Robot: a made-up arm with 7 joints. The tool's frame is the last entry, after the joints.
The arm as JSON. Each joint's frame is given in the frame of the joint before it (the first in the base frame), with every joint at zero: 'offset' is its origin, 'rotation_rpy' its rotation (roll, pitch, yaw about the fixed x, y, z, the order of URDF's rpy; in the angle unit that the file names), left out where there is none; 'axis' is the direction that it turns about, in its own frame. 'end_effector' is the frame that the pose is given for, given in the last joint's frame.
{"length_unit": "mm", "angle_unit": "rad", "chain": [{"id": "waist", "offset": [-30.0, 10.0, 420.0], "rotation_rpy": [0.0, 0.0, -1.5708], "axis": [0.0, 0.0, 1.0]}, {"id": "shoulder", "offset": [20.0, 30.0, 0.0], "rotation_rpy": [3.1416, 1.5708, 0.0], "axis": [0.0, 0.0, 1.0]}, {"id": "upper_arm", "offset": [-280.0, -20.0, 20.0], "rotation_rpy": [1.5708, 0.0, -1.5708], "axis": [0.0, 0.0, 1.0]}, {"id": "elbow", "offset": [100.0, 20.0, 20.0], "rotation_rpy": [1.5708, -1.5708, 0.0], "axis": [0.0, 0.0, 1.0]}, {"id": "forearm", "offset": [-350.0, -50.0, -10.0], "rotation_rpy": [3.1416, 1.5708, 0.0], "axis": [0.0, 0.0, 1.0]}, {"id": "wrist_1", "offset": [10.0, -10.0, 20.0], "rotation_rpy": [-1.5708, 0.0, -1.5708], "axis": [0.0, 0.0, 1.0]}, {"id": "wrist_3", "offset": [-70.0, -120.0, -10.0], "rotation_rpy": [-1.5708, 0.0, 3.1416], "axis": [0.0, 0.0, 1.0]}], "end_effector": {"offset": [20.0, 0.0, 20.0], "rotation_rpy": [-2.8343, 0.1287, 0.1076]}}
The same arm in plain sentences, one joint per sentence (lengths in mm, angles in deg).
The arm has seven revolute joints in a row. What follows holds with every joint at zero, and every direction is one of the base frame's. The first joint lies 30 mm along -x and 10 mm along +y and 420 mm along +z from the base frame's origin and rotates about +z. The second joint lies 30 mm along +x and 20 mm along -y from the first joint and rotates about +y. The third joint lies 20 mm along +x and 20 mm along +y and 280 mm along +z from the second joint and rotates about +z. The fourth joint lies 100 mm along +x and 20 mm along +y and 20 mm along +z from the third joint and rotates about -y. The fifth joint lies 50 mm along +x and 10 mm along +y and 350 mm along -z from the fourth joint and rotates about -z. The sixth joint lies 10 mm along -x and 10 mm along +y and 20 mm along -z from the fifth joint and rotates about +y. The seventh joint lies 70 mm along +x and 10 mm along -y and 120 mm along -z from the sixth joint and rotates about -z. The tool frame, which is the frame that the pose is given for, lies 20 mm along +x and 20 mm along -z from the seventh joint; its axes are the base frame's turned by roll 17.61, pitch -7.37 and yaw -6.17 deg (as in URDF: about the fixed x, then y, then z).
